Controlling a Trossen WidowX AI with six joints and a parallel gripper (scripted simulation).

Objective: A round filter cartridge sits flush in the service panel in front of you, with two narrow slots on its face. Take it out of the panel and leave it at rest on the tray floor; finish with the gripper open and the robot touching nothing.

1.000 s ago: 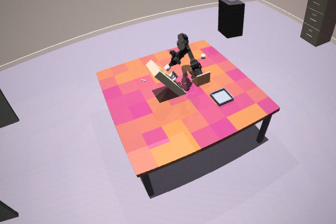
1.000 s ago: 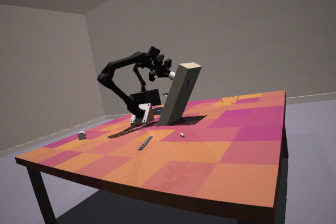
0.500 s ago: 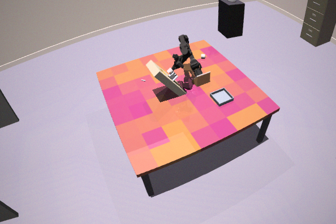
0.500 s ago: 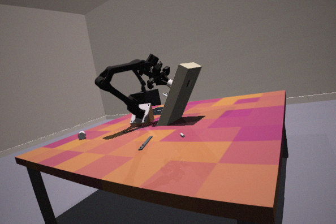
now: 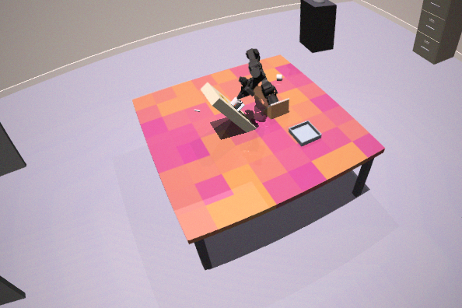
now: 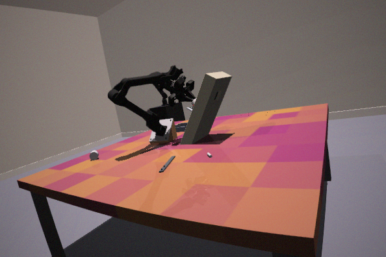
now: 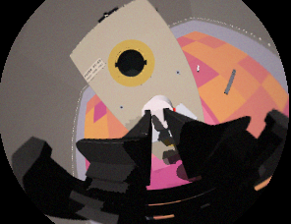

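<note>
Now: gripper tip 1 cm short of the round grey filter cartridge and 2 cm above it. The rest, counted from my gripper tip: cream service panel (5 cm ahead, 5 cm below); then grey tray (34 cm behind, 25 cm to the left, 20 cm below); then small white peg (21 cm ahead, 24 cm to the right, 20 cm below).
</note>
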